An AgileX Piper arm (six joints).
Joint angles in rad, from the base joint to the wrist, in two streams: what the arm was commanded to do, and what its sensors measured. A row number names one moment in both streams.
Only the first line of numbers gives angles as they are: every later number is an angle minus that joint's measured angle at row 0.
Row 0, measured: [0.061, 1.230, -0.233, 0.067, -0.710, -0.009]
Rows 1 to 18, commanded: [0.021, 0.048, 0.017, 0.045, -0.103, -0.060]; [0.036, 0.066, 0.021, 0.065, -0.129, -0.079]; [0.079, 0.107, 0.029, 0.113, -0.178, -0.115]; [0.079, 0.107, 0.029, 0.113, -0.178, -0.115]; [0.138, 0.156, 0.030, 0.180, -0.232, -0.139]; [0.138, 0.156, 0.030, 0.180, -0.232, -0.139]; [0.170, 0.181, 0.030, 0.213, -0.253, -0.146]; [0.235, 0.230, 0.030, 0.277, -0.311, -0.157]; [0.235, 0.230, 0.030, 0.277, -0.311, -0.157]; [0.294, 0.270, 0.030, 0.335, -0.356, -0.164]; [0.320, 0.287, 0.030, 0.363, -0.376, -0.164]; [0.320, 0.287, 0.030, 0.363, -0.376, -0.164]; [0.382, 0.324, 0.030, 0.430, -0.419, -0.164]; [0.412, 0.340, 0.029, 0.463, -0.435, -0.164]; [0.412, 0.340, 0.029, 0.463, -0.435, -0.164]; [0.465, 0.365, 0.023, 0.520, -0.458, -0.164]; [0.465, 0.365, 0.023, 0.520, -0.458, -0.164]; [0.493, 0.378, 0.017, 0.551, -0.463, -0.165]
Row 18, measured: [0.430, 0.354, 0.026, 0.474, -0.419, -0.149]
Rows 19 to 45, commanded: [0.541, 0.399, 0.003, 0.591, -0.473, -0.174]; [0.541, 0.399, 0.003, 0.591, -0.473, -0.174]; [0.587, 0.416, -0.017, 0.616, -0.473, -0.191]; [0.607, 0.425, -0.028, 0.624, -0.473, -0.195]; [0.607, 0.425, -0.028, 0.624, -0.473, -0.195]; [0.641, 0.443, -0.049, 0.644, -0.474, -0.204]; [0.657, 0.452, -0.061, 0.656, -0.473, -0.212]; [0.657, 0.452, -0.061, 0.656, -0.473, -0.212]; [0.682, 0.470, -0.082, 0.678, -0.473, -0.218]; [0.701, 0.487, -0.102, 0.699, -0.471, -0.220]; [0.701, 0.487, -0.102, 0.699, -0.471, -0.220]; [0.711, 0.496, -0.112, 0.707, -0.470, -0.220]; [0.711, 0.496, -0.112, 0.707, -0.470, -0.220]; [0.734, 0.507, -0.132, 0.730, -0.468, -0.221]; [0.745, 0.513, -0.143, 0.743, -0.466, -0.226]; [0.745, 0.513, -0.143, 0.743, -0.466, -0.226]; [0.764, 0.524, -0.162, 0.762, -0.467, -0.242]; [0.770, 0.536, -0.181, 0.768, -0.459, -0.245]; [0.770, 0.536, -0.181, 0.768, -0.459, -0.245]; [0.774, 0.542, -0.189, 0.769, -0.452, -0.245]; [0.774, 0.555, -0.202, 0.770, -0.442, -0.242]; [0.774, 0.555, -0.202, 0.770, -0.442, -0.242]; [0.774, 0.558, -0.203, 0.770, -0.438, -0.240]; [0.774, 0.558, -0.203, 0.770, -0.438, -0.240]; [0.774, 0.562, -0.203, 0.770, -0.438, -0.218]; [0.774, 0.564, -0.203, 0.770, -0.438, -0.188]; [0.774, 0.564, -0.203, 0.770, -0.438, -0.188]
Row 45, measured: [0.772, 0.562, -0.196, 0.764, -0.439, -0.216]
